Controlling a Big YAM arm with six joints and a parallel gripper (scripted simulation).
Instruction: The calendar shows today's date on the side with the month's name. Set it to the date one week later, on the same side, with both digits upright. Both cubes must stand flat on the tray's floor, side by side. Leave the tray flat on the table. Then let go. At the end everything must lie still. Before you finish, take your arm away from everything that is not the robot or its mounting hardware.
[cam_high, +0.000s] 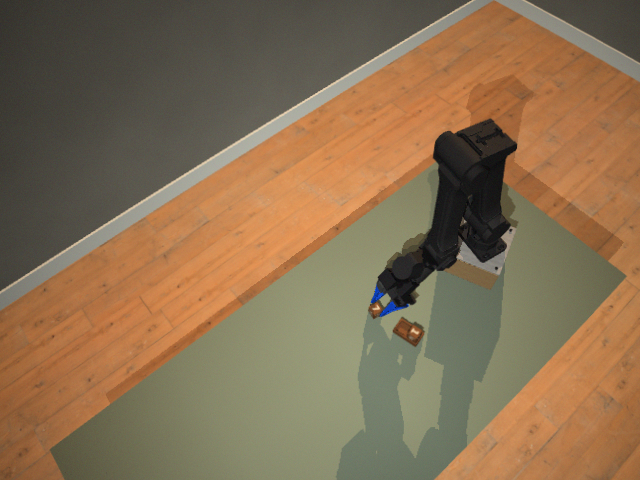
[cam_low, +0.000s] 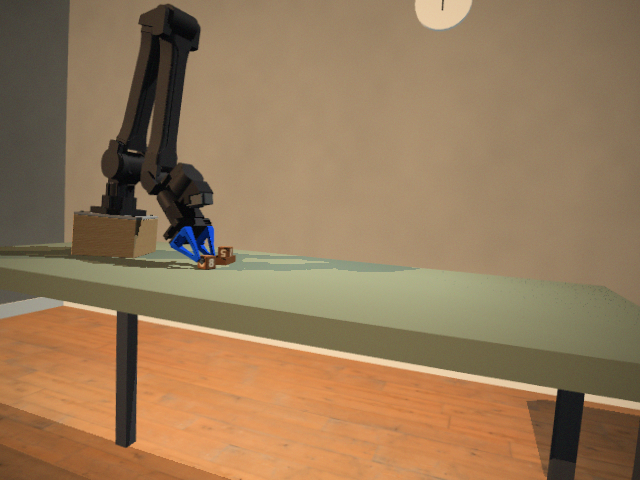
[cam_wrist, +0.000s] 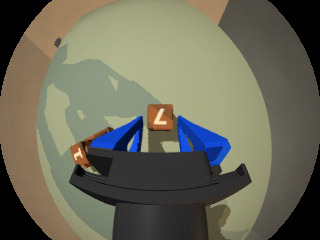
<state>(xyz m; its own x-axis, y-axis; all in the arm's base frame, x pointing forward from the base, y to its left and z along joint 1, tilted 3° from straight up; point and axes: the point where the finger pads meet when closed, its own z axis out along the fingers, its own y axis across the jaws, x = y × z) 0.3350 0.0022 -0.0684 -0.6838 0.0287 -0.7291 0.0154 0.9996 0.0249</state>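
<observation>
Now: the brown digit cube 1 cm ahead of my hand and 1 cm below it. The rest, counted from my hand: brown tray (4 cm behind, 10 cm to the left, 2 cm below).
</observation>
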